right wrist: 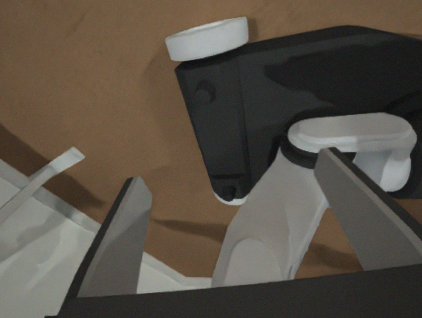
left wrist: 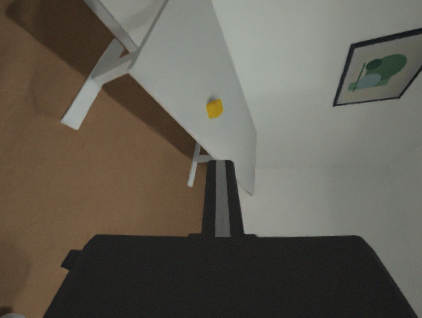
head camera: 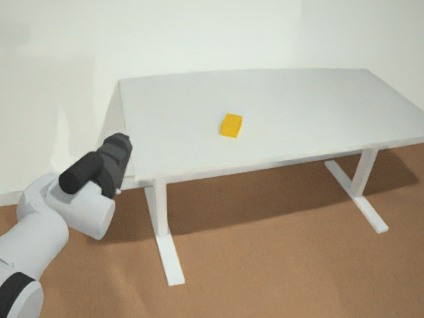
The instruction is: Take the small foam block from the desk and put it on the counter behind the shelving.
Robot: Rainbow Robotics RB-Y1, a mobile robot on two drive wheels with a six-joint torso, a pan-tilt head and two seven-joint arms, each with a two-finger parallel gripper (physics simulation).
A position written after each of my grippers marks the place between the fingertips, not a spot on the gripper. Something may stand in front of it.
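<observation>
My left gripper (head camera: 124,152) is visible to me, and I find it again in the left wrist view (left wrist: 220,169). I see my right gripper (right wrist: 228,174) too. Then there is a white desk (head camera: 173,121), and the left wrist view gives me the desk (left wrist: 183,62) as well.
</observation>
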